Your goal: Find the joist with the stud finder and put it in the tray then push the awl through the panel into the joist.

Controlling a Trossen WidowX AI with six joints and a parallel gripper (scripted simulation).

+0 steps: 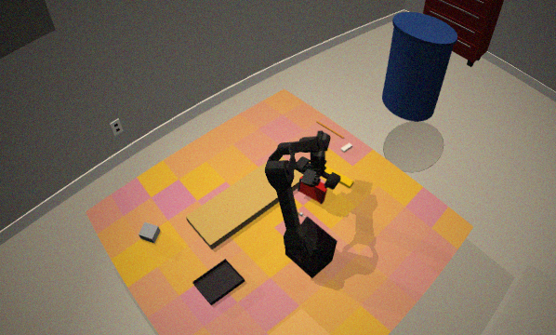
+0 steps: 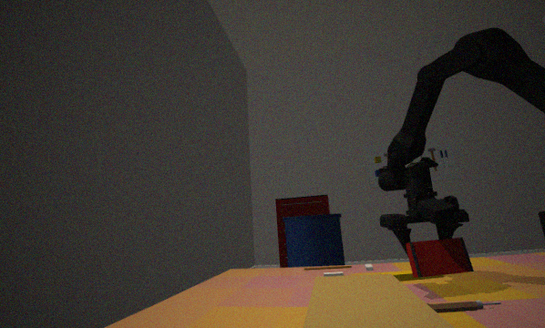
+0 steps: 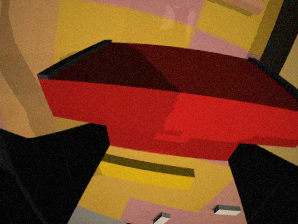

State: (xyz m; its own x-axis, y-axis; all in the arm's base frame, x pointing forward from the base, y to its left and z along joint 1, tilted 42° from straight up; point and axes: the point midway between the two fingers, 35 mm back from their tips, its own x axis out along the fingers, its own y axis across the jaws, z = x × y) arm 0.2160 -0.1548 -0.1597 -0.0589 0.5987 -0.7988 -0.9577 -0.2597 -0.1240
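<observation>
The red stud finder is 10 mm ahead of my gripper tip and 10 mm to the left of it. Round my gripper tip: thin stick 260 mm ahead, 330 mm to the right, 70 mm below; awl 30 mm behind, 120 mm to the left, 70 mm below; yellow bar 20 mm ahead, 140 mm to the right, 70 mm below.
</observation>
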